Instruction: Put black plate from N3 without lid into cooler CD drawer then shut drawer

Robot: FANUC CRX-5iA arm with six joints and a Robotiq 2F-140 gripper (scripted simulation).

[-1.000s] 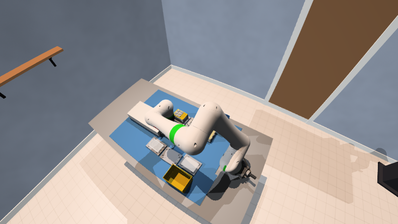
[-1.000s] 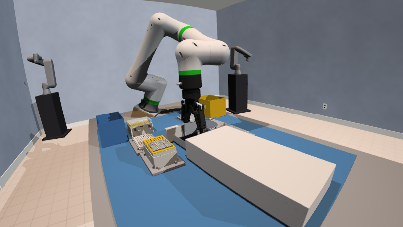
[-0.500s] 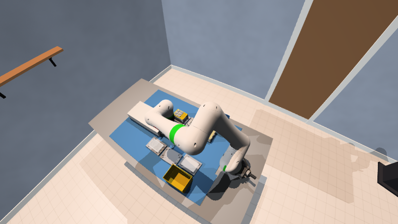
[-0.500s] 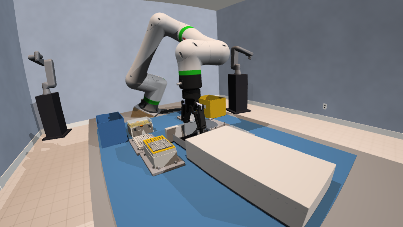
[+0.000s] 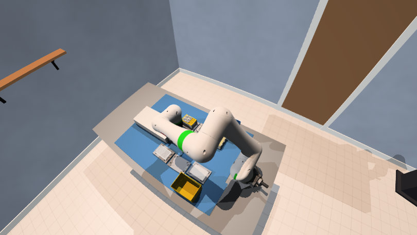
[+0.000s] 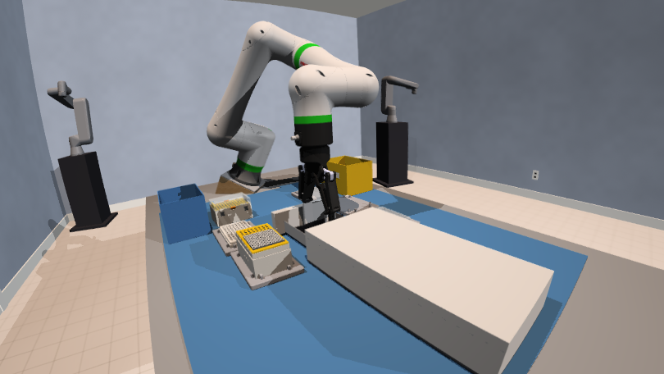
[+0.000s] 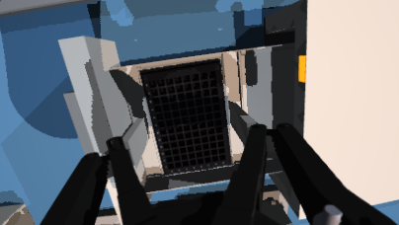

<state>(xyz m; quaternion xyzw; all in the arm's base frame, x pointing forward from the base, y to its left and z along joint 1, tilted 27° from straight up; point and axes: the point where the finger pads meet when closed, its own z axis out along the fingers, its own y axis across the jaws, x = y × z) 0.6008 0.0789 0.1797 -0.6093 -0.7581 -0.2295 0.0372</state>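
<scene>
The black plate is 2 cm below my hand. The rest, counted from my hand: nest N3 (16 cm to the left, 16 cm behind, 3 cm below); drawer (3 cm ahead, 2 cm below, 1 cm to the left); yellow-topped tip box (17 cm to the right, 8 cm ahead, 2 cm above).
</scene>
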